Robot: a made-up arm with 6 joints.
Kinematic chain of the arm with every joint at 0, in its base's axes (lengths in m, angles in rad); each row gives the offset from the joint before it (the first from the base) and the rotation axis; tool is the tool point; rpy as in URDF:
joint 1: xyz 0 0 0.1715 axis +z
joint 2: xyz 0 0 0 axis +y
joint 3: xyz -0.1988 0 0.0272 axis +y
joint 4: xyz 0.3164 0 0.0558 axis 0.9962 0 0.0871
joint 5: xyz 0 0 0 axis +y
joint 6: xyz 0.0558 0 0.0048 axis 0.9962 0 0.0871
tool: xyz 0 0 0 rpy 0 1.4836 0
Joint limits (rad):
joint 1: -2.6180..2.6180
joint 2: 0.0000..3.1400
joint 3: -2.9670..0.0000
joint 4: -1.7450..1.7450
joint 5: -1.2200..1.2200
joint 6: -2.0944..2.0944
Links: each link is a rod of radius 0.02 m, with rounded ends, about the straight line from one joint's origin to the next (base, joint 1, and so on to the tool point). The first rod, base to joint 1, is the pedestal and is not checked.
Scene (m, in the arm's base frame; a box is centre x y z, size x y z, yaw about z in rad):
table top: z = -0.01
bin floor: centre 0.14 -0.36 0 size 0.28 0.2 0.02 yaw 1.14
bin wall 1: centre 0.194 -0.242 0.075 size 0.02 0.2 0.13 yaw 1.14
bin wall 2: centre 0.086 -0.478 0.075 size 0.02 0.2 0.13 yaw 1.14
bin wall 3: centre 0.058 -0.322 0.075 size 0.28 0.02 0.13 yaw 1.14
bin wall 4: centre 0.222 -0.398 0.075 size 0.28 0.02 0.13 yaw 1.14
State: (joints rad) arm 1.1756 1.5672 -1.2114 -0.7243 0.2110 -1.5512
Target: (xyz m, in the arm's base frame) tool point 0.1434 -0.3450 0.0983
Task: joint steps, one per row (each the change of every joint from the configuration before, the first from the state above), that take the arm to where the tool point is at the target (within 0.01 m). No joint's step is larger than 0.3 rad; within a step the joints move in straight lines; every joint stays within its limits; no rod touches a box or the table.
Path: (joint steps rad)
1: -0.2879 0.0063 0.0174 -0.0112 0.0317 0.0000
2: -0.2880 0.0063 0.0173 -0.0112 0.0317 0.0000
3: -0.2879 0.0062 0.0174 -0.0112 0.0317 0.0000
4: -0.2879 0.0063 0.0174 -0.0112 0.0318 0.0000
5: -0.2880 0.0063 0.0174 -0.0113 0.0317 0.0000
6: -0.2879 0.0063 0.0173 -0.0112 0.0317 0.0000
7: -0.2879 0.0062 0.0174 -0.0112 0.0317 0.0000
8: -0.2880 0.0063 0.0174 -0.0112 0.0317 0.0000
9: -0.0020 0.1622 -0.0077 -0.0016 -0.0217 0.0000
10: -0.0021 0.1621 -0.0077 -0.0016 -0.0218 0.0000

